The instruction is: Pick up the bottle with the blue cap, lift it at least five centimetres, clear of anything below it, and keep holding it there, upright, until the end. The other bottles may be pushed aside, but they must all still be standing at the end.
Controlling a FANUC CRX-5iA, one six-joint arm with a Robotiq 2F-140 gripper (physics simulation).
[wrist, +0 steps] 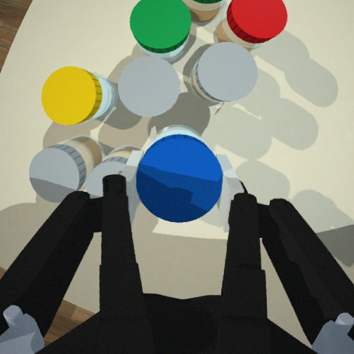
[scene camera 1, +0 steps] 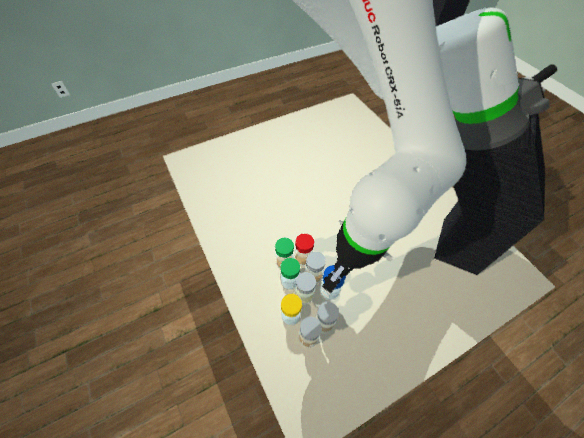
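Where they show: arm's base, origin of the base link: (scene camera 1: 490, 129).
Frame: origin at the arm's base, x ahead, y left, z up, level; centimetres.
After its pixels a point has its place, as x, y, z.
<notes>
The blue-capped bottle (scene camera 1: 332, 290) (wrist: 179, 175) is upright between the fingers of my gripper (scene camera 1: 334, 283) @[41.5, 6.0, -29.4] (wrist: 178, 169), which is shut on it. The bottle hangs raised above the cream surface, its cap nearer the wrist camera than the other caps. Its lower part is mostly hidden in the wrist view. The yellow-capped bottle (scene camera 1: 291, 306) @[53.3, 5.6, -33.4] (wrist: 71, 95), the red-capped bottle (scene camera 1: 304, 244) @[41.4, -8.9, -33.4] (wrist: 257, 18), a green-capped bottle (scene camera 1: 290, 269) @[48.7, -3.8, -33.4] (wrist: 160, 24), another green-capped bottle (scene camera 1: 284, 247) @[47.0, -10.7, -33.4] and several grey-capped bottles stand upright.
The cream surface (scene camera 1: 240, 200) @[49.8, -40.3, -44.0] (wrist: 30, 65) lies under the bottles. A grey-capped bottle (scene camera 1: 306, 283) @[46.8, 1.8, -33.4] (wrist: 149, 86) and another (scene camera 1: 315, 262) @[41.5, -2.5, -33.5] (wrist: 226, 72) stand beyond the held one in the wrist view. Two more (scene camera 1: 328, 315) @[46.0, 12.0, -33.5] (scene camera 1: 310, 330) @[51.9, 13.1, -33.4] stand at its left there.
</notes>
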